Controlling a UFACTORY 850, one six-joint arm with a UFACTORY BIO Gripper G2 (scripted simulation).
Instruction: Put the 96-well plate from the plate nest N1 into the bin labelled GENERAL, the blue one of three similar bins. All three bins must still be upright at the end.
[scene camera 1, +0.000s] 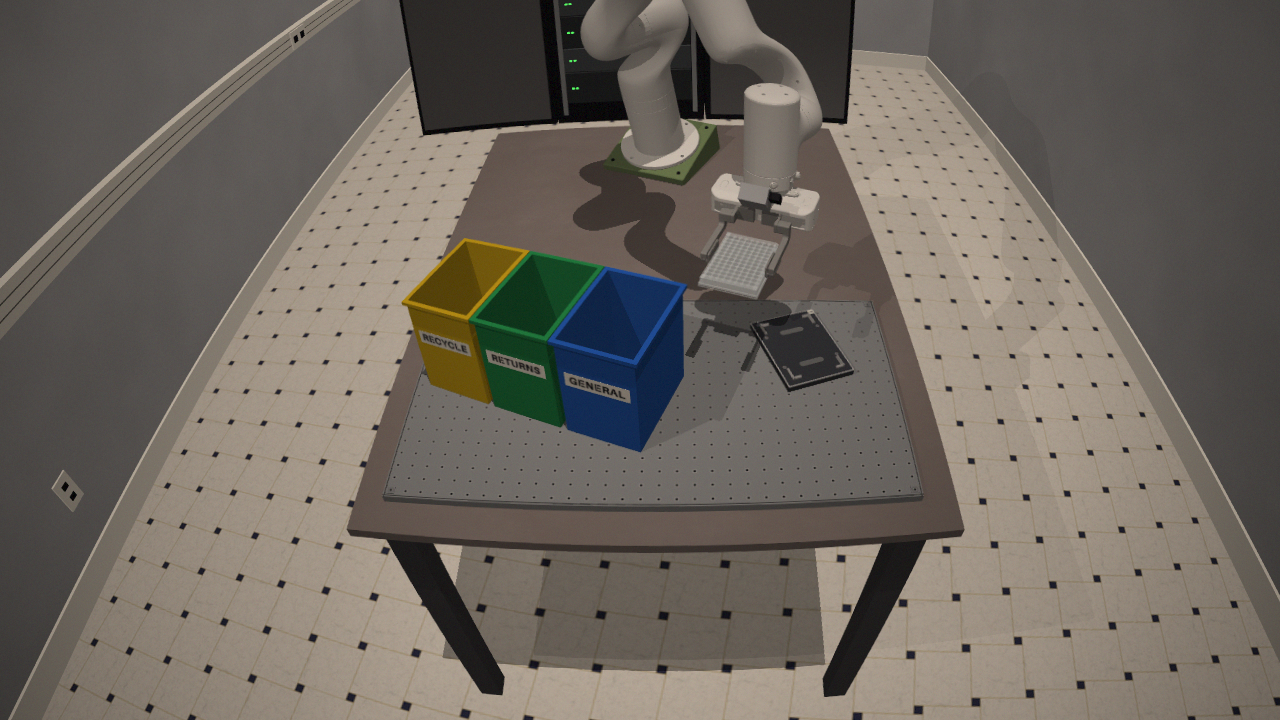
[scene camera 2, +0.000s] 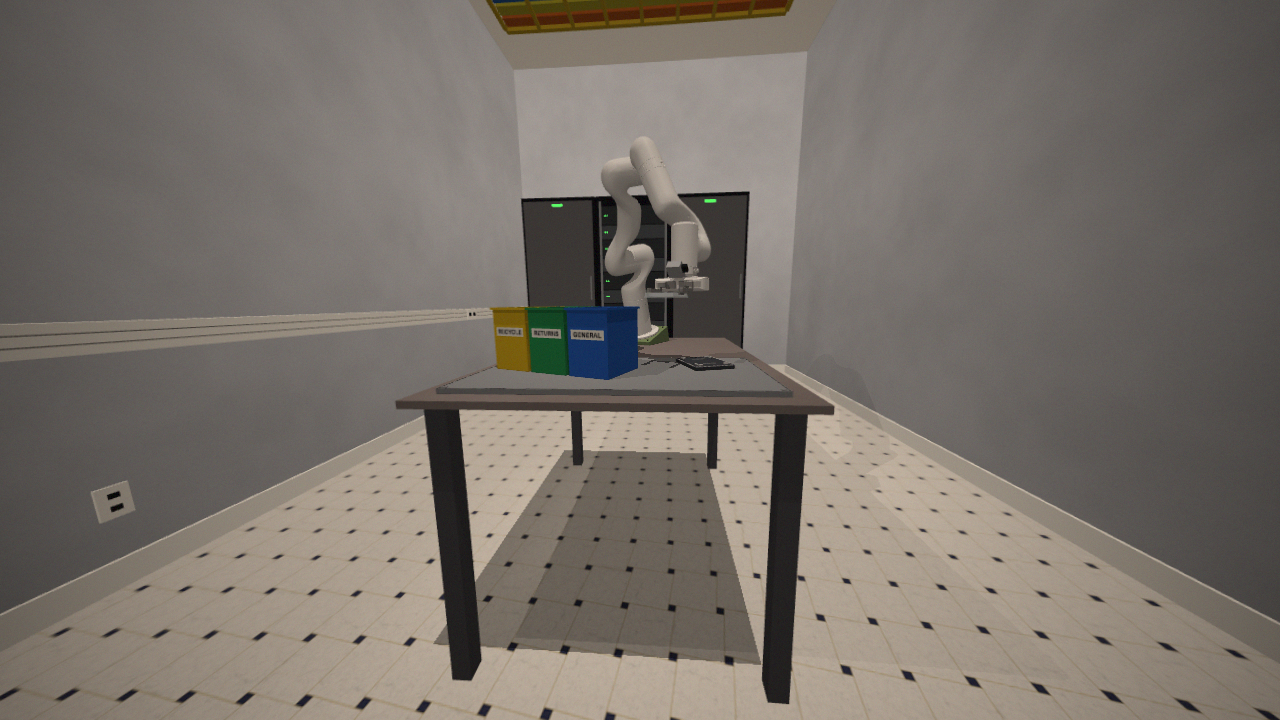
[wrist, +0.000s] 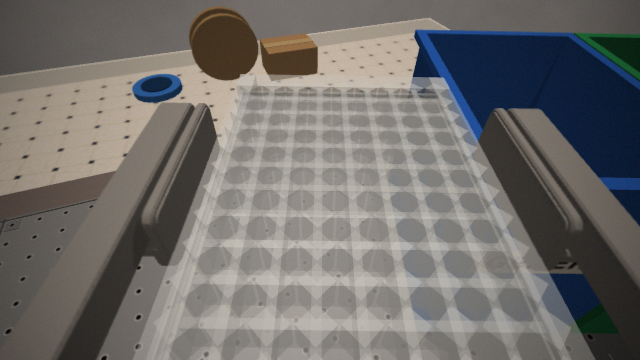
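Note:
Blue bin labelled GENERAL (scene camera 1: 622, 360), also in scene camera 2 (scene camera 2: 602, 341) and the wrist view (wrist: 582, 93). Clear 96-well plate (scene camera 1: 737, 267), visible too in the wrist view (wrist: 333, 210). Black plate nest N1 (scene camera 1: 789, 350).

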